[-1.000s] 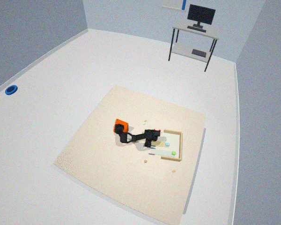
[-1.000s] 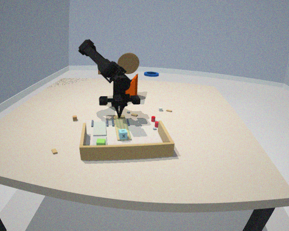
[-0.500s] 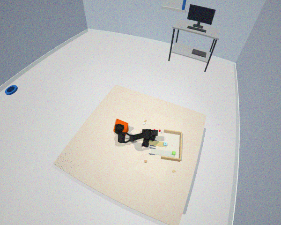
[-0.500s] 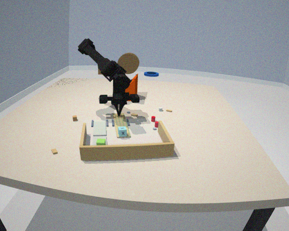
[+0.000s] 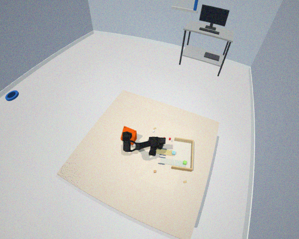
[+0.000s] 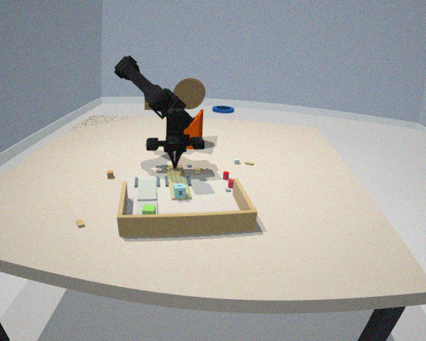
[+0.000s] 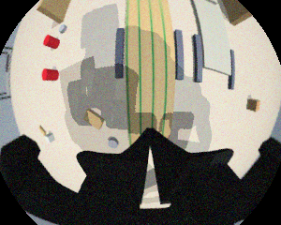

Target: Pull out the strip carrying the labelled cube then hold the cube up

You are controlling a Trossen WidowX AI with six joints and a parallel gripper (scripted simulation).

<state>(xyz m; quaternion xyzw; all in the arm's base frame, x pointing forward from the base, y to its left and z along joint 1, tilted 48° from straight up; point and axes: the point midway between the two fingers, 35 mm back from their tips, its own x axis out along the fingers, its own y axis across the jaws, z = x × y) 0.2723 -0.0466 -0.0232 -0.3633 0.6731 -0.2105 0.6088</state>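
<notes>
The strip lies 90 mm ahead of my gripper tip and 20 mm to the left of it. The rest, counted from my gripper tip: labelled cube (190 mm ahead, 40 mm to the left, 20 mm above).
</notes>
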